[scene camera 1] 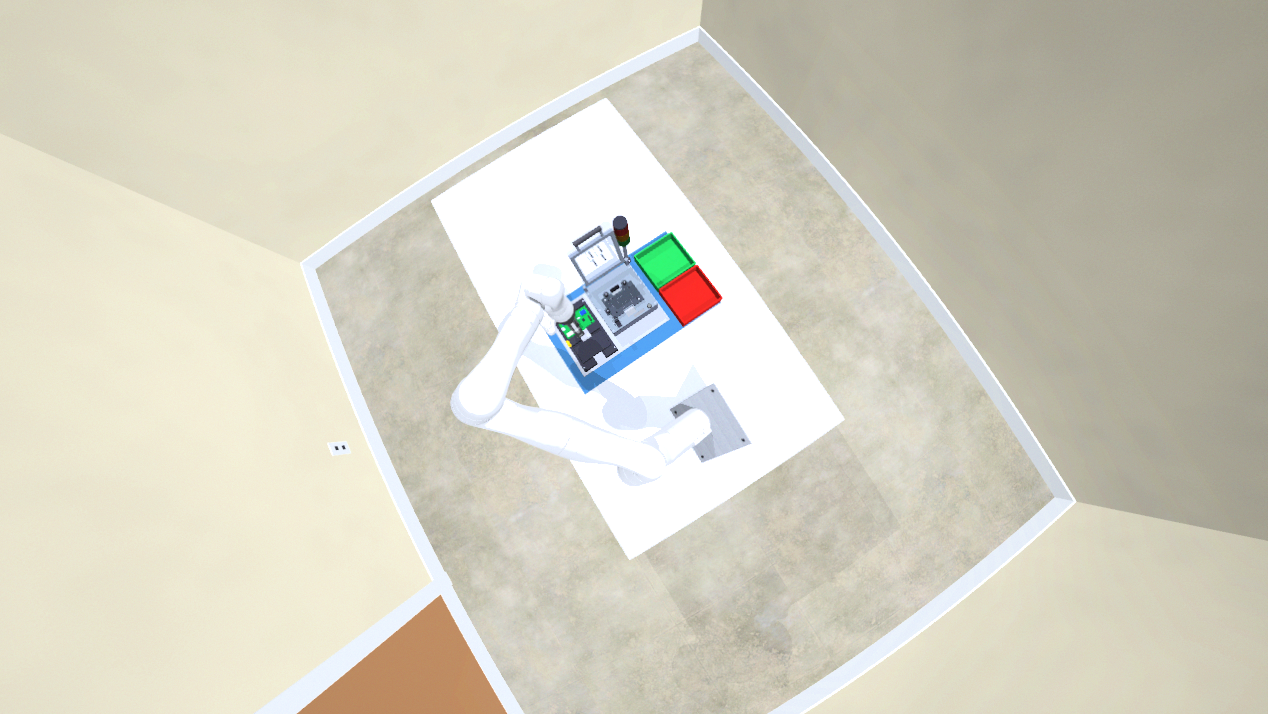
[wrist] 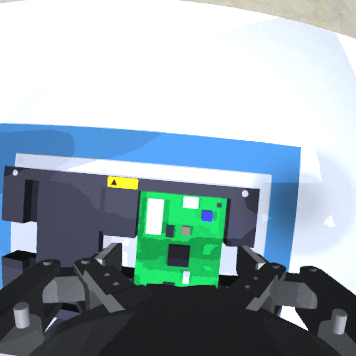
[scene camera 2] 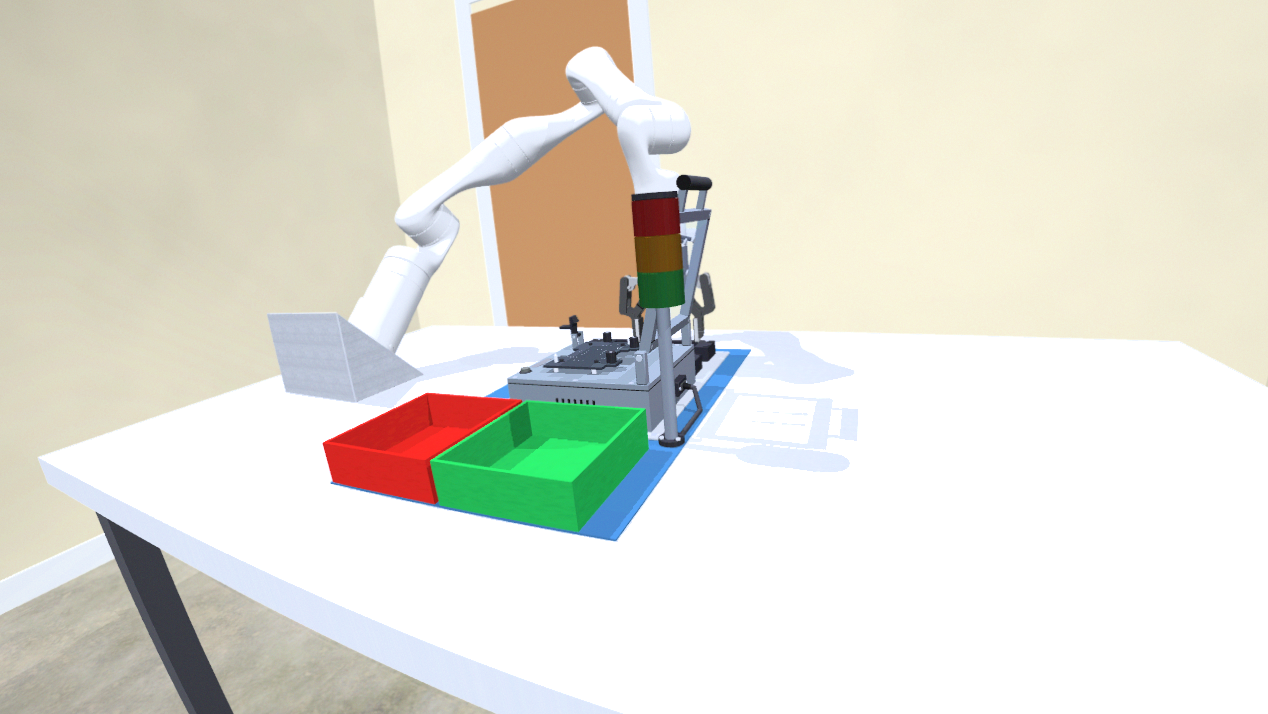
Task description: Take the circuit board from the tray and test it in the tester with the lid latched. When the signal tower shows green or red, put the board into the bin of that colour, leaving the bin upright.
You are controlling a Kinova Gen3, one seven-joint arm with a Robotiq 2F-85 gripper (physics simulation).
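Frame: origin at the arm's base, x left, y back, z up, level; millimetres.
Seen in the pictures: gripper, fingertip midpoint: point(scene camera 1: 572, 322) point(wrist: 179, 257); arm's base, link origin: point(scene camera 1: 697, 422) point(scene camera 2: 366, 352).
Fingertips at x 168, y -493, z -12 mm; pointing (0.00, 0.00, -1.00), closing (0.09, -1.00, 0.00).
Offsets run from my fingertips to a thing's middle. "spot": to the spot under its first point. Level surfaces: height alone.
The green circuit board {dx -10, dy +0, dz -17 mm} point(scene camera 1: 583, 316) point(wrist: 185, 220) lies in the dark tray {spot: dx -13, dy +101, dz -22 mm} point(scene camera 1: 592, 346) point(wrist: 70, 205); its near end is hidden in the wrist view. My gripper point(scene camera 2: 667, 297) point(wrist: 179, 257) is open and empty above it, one finger to each side of the board. The grey tester point(scene camera 1: 652, 324) point(scene camera 2: 576, 392) has its lid {spot: dx -103, dy -82, dz +142 mm} point(scene camera 1: 577, 270) point(scene camera 2: 696, 266) standing open and its dark nest uncovered. The signal tower {spot: dx -267, dy -84, dz +200 mm} point(scene camera 1: 621, 232) point(scene camera 2: 658, 254) shows dull red, amber and green segments, none visibly lit. The green bin {dx -379, dy -18, dz -15 mm} point(scene camera 1: 665, 259) point(scene camera 2: 532, 492) and red bin {dx -384, dy +132, dz -15 mm} point(scene camera 1: 690, 294) point(scene camera 2: 381, 471) are upright and empty.
A blue mat {dz -38 mm} point(scene camera 1: 634, 363) point(scene camera 2: 631, 510) point(wrist: 225, 150) lies under the station on the white table {dz -40 mm} point(scene camera 1: 763, 372) point(scene camera 2: 887, 567). The raised lid and the tower stand between the gripper and scene camera 2. The arm's base mount point(scene camera 1: 729, 425) point(scene camera 2: 306, 354) is on the table.
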